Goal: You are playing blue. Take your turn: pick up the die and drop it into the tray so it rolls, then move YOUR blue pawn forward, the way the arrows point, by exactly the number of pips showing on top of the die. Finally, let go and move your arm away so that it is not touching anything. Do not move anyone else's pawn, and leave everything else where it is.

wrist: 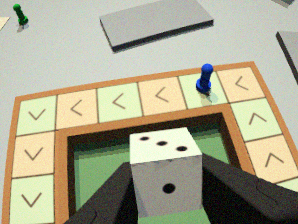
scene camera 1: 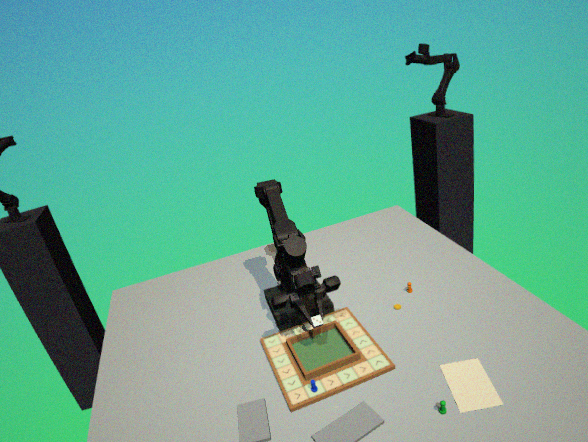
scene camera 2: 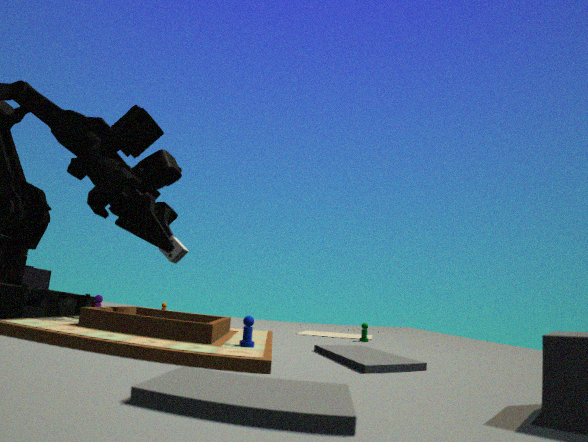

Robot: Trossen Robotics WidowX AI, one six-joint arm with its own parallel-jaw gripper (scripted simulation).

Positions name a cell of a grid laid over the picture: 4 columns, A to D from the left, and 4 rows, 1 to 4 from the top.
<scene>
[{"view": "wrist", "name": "gripper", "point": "C3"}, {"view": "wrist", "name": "white die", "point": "C3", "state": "held by the gripper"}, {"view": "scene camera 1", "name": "gripper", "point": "C3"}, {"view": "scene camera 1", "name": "cream sheet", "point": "D4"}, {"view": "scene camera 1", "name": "green tray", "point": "C4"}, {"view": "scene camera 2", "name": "gripper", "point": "B3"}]
</scene>
